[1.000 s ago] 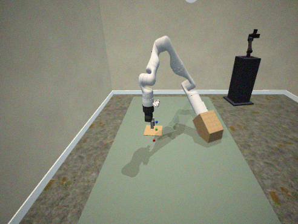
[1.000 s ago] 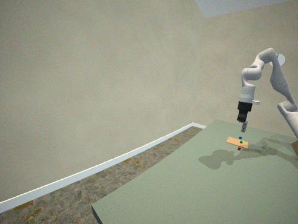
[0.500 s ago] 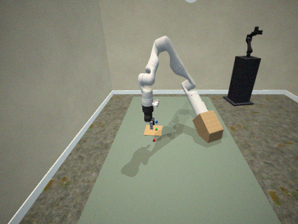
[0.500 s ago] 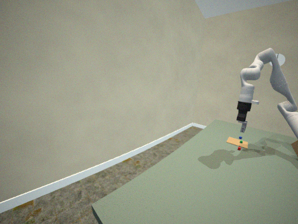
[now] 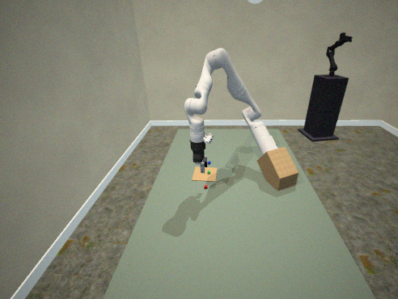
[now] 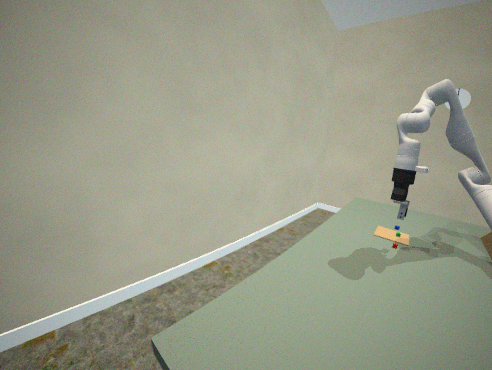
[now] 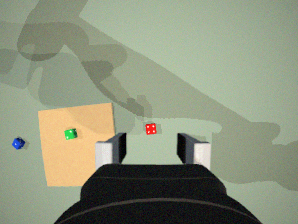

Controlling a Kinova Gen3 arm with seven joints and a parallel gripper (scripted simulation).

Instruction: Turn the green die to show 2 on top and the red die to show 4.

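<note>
Now: the red die 1 cm behind my hand and 13 cm below it. Round my hand: tan mat: 2 cm behind, 13 cm to the right, 14 cm below; blue die: 6 cm behind, 24 cm to the right, 13 cm below; green die: 4 cm behind, 13 cm to the right, 13 cm below.
</note>
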